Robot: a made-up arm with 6 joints.
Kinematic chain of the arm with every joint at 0, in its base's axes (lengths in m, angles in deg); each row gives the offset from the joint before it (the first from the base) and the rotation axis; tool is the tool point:
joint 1: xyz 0 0 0.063 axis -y
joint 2: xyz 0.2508 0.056 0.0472 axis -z
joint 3: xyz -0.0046 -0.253 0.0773 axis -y
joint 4: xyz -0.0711 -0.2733 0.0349 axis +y
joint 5: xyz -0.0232 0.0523 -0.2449 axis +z
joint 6: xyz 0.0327 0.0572 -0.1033 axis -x
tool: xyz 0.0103 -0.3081 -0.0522
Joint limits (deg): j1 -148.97..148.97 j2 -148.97..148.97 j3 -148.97..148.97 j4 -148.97..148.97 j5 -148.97..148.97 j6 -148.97..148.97
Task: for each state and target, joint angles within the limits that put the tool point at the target. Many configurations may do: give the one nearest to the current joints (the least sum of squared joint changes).
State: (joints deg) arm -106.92 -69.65 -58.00 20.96 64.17 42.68
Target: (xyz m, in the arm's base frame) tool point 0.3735 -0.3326 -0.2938
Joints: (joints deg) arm -55.09 -49.88 -68.79 33.02 84.27 58.96
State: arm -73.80 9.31 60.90 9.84 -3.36 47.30
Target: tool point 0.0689 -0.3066 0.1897
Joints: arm -89.95 44.35 55.78 3.57 2.57 79.33
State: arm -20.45 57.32 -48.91 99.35 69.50 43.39
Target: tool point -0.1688 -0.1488 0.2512
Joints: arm -16.55 41.72 -35.10 84.01 78.28 57.16
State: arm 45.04 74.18 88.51 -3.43 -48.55 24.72
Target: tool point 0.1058 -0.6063 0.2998
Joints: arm 57.73 31.74 107.51 -24.86 -79.68 24.65
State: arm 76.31 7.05 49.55 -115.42 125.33 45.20
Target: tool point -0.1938 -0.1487 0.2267
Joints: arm 52.59 26.04 59.07 -118.34 143.36 44.53
